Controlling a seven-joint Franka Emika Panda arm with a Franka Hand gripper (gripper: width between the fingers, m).
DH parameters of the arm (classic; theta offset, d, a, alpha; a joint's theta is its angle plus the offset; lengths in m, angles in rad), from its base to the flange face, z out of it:
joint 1: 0 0.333 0 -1.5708
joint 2: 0 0 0 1.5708
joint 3: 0 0.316 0.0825 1.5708
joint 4: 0 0 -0.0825 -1.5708
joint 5: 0 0.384 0 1.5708
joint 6: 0 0 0.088 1.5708
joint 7: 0 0.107 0 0
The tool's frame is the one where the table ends.
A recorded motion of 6 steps. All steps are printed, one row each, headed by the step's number.
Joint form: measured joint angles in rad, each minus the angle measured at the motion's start. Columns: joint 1, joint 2, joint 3, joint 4, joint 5, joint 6, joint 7.
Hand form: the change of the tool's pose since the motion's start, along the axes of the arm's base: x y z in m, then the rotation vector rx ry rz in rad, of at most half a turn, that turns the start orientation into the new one. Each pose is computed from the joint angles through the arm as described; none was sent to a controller.
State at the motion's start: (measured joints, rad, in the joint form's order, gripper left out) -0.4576 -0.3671 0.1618 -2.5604 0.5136 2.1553 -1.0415
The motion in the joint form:
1: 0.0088 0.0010 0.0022 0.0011 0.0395 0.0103 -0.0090
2: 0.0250 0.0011 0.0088 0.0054 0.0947 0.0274 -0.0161
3: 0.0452 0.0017 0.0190 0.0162 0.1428 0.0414 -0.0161
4: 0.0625 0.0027 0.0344 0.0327 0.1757 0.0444 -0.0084
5: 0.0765 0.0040 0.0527 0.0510 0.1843 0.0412 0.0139
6: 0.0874 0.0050 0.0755 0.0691 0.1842 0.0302 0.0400
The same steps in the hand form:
1: 0.0031 0.0046 0.0013 0.0227 -0.0214 -0.0076
2: 0.0087 0.0135 0.0051 0.0512 -0.0541 -0.0174
3: 0.0160 0.0254 0.0111 0.0754 -0.0841 -0.0207
4: 0.0234 0.0391 0.0184 0.0936 -0.1030 -0.0149
5: 0.0298 0.0531 0.0255 0.0987 -0.1068 -0.0053
6: 0.0350 0.0686 0.0317 0.1003 -0.1007 0.0104

